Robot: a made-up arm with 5 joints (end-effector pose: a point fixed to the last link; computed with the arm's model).
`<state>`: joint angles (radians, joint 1 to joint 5).
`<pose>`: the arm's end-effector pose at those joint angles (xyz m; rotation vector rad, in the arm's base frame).
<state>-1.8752 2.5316 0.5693 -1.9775 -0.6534</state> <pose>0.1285 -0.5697 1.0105 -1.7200 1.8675 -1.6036</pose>
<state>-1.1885 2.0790 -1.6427 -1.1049 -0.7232</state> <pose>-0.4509 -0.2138 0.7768 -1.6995 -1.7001 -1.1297</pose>
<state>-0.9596 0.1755 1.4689 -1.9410 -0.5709</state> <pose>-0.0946 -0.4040 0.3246 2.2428 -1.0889 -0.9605</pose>
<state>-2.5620 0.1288 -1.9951 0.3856 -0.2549</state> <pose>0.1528 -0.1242 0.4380 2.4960 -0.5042 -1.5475</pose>
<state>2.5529 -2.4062 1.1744 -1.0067 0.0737</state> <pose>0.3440 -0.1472 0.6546 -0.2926 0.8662 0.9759</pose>
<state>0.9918 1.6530 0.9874 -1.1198 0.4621</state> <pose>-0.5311 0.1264 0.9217 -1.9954 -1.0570 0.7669</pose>
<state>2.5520 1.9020 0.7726 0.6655 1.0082</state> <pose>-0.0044 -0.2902 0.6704 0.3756 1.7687 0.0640</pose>
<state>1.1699 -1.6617 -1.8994 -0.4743 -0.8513</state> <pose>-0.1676 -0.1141 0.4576 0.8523 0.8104 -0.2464</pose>
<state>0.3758 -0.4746 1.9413 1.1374 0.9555</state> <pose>-0.4508 -0.1882 0.9677 -1.2463 -0.9528 0.6386</pose>
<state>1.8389 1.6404 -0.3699 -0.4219 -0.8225</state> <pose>0.0330 0.0010 0.9207 -2.1890 1.5082 -1.6536</pose>
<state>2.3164 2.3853 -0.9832 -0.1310 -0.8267</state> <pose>0.0064 -0.2307 0.8269 0.9870 -2.0016 0.3762</pose>
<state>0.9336 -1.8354 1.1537 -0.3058 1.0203</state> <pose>-0.4499 0.0923 0.4814 -0.4012 -1.5673 -1.6645</pose>
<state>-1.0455 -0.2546 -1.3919 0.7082 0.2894</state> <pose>-0.2184 -0.3205 0.3732 -0.1748 1.6922 2.0655</pose>
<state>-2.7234 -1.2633 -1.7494 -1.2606 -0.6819</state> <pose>0.1021 0.0479 0.5782 -1.2135 0.3381 2.1638</pose>
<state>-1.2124 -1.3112 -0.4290 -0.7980 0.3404</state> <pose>-0.0161 -0.5304 0.5087 0.8392 0.1626 0.8947</pose>
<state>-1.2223 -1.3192 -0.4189 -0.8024 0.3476</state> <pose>-0.0154 -0.5314 0.5071 0.8490 0.1601 0.8930</pose>
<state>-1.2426 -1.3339 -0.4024 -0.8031 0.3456</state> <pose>-0.0127 -0.5308 0.5036 0.8616 0.1704 0.8912</pose>
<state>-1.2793 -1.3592 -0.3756 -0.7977 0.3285</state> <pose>-0.0072 -0.5275 0.4971 0.8776 0.2022 0.8890</pose>
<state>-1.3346 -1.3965 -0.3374 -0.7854 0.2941</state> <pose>0.0011 -0.5211 0.4877 0.8950 0.2602 0.8862</pose>
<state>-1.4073 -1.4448 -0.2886 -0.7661 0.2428</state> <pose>0.0113 -0.5116 0.4760 0.9094 0.3453 0.8827</pose>
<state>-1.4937 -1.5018 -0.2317 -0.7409 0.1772</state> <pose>0.0221 -0.4997 0.4634 0.9148 0.4548 0.8785</pose>
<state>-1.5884 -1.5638 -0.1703 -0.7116 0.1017</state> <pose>0.0323 -0.4865 0.4512 0.9061 0.5815 0.8737</pose>
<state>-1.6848 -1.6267 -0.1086 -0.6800 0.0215</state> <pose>0.0412 -0.4732 0.4407 0.8809 0.7158 0.8684</pose>
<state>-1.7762 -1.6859 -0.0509 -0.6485 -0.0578</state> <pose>0.0486 -0.4610 0.4327 0.8409 0.8461 0.8631</pose>
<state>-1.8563 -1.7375 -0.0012 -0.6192 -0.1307</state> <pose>0.0544 -0.4505 0.4271 0.7920 0.9619 0.8583</pose>
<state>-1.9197 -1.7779 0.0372 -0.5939 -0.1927</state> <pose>0.0588 -0.4420 0.4236 0.7425 1.0550 0.8549</pose>
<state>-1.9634 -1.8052 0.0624 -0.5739 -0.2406</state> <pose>0.0618 -0.4355 0.4217 0.7005 1.1214 0.8537</pose>
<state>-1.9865 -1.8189 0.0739 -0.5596 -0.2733</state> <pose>0.0632 -0.4308 0.4209 0.6714 1.1608 0.8554</pose>
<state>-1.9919 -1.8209 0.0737 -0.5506 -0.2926</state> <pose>0.0635 -0.4278 0.4208 0.6556 1.1774 0.8595</pose>
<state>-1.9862 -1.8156 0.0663 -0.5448 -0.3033</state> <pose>0.0631 -0.4257 0.4210 0.6488 1.1798 0.8651</pose>
